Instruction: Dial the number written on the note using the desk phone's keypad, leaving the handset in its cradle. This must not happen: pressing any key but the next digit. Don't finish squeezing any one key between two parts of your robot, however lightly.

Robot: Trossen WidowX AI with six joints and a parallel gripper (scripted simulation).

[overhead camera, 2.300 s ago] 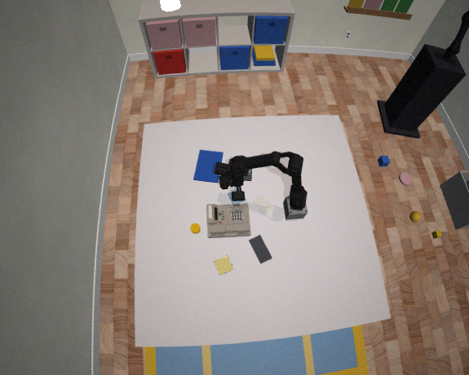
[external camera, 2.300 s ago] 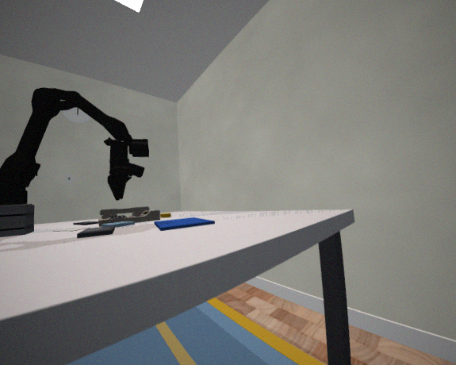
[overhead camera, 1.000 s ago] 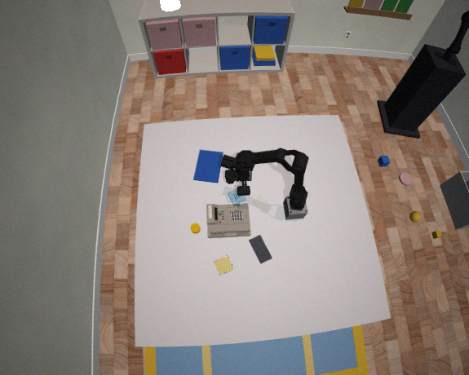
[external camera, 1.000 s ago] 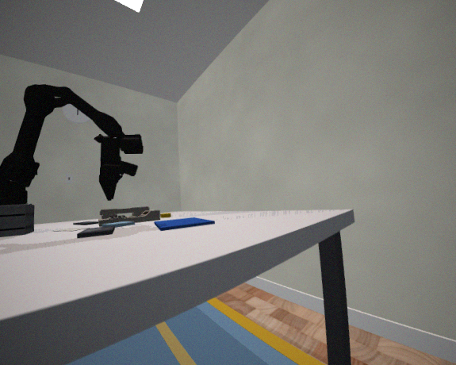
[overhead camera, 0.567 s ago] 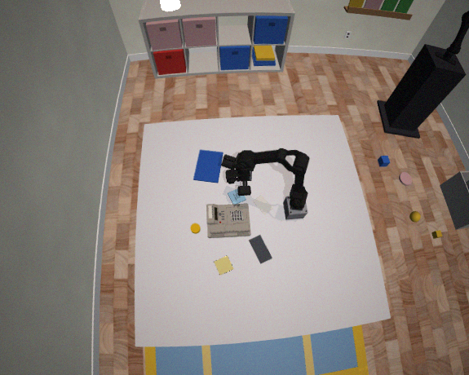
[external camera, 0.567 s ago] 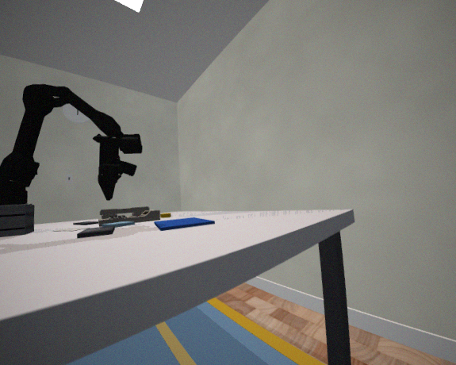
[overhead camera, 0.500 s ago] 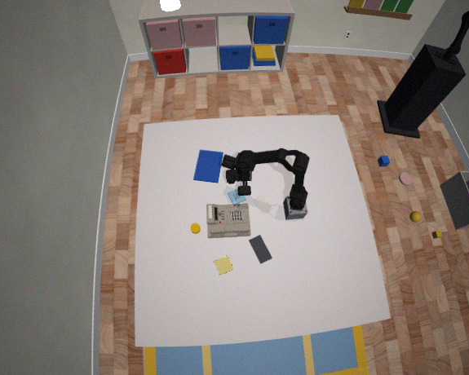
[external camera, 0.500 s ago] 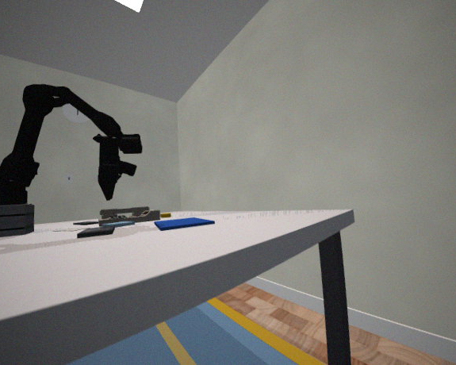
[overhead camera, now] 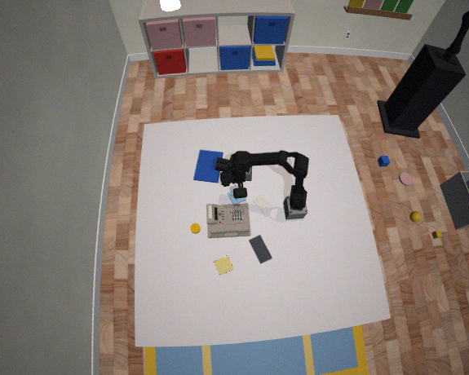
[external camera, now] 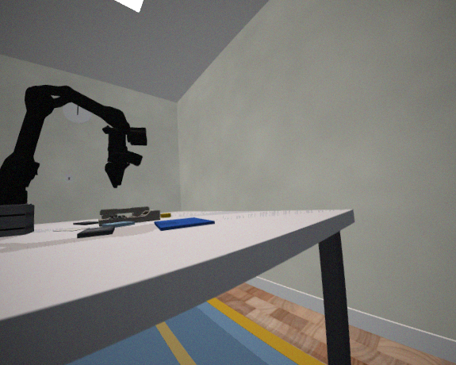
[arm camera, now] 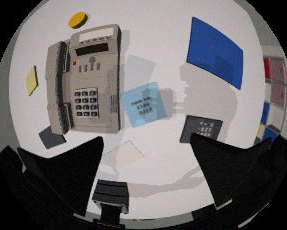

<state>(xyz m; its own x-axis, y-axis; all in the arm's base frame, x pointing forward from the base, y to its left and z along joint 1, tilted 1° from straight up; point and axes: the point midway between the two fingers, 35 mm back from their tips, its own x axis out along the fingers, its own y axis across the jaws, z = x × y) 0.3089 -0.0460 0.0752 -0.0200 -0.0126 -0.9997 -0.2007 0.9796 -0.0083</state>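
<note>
Right now the beige desk phone is 3 cm ahead of my hand, 14 cm to the left of it and 15 cm below it. Round my hand: handset: 2 cm ahead, 19 cm to the left, 13 cm below; then cream note: 14 cm behind, 3 cm to the left, 17 cm below; then blue book: 18 cm ahead, 17 cm to the right, 17 cm below.
</note>
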